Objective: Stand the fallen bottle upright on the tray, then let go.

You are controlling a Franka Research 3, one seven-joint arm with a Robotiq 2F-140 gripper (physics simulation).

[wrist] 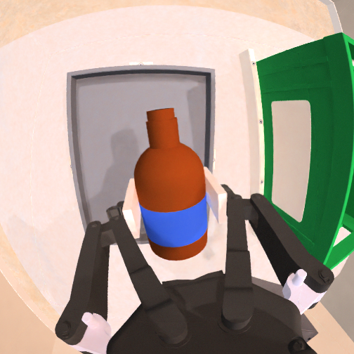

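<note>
A brown-orange bottle point(170, 175) with a blue band is held between the pale finger pads of my gripper point(169, 184), which is shut on it. The neck points toward the top of the wrist view and the base toward my gripper's body. The grey tray point(100, 100) with a raised rim lies beyond the bottle, and the bottle hides part of it. A dark shadow falls on the tray floor left of the bottle. The gap between bottle and tray is hard to tell from this view.
A green crate point(290, 90) with a rectangular opening in its side stands right of the tray. A pale strip point(254, 125) runs along the crate's near side. The pale mat point(37, 125) surrounds the tray.
</note>
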